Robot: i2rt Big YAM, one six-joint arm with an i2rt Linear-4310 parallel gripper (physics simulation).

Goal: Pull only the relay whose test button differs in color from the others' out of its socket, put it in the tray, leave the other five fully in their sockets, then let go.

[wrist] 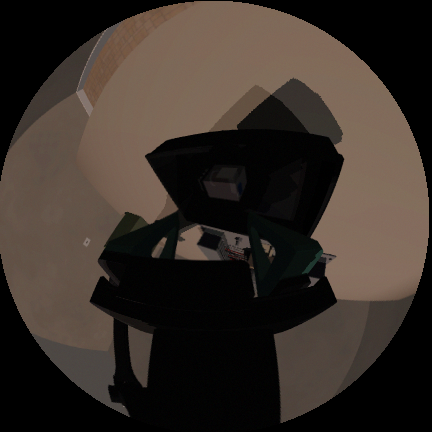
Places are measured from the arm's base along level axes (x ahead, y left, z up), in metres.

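Pixels of known places: gripper, fingertip midpoint: [212,217].
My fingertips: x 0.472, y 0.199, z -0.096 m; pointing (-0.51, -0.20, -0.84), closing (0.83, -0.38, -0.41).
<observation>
Ahead of a thing's pixels: the offset from my fingertips to its top centre. "spot": to the spot under its first point.
My gripper [212,217] is open, with its two dark green fingers spread apart and nothing between them. A grey, see-through relay {dz -0.020, dx +0.001, dy +0.016 m} [225,183] with a blue patch at its right end lies tipped in the dark tray {spot: dz -0.018, dx +0.072, dy +0.055 m} [295,145], just beyond the fingertips and apart from them. The tray is very dark, so its inner edges are hard to make out. The other relays and their sockets cannot be told apart in this wrist view; the fingers and the gripper body hide much of the work area.
Between the fingers, a dark-topped grey block [211,241] and some fine red and dark parts {spot: dz -0.048, dx -0.054, dy -0.208 m} [235,252] show on a pale surface. An olive-green box [125,227] stands behind the left finger. A pale plate edge {spot: dz -0.047, dx +0.149, dy -0.150 m} [328,258] shows at the right. Shadows fall beyond the tray.
</observation>
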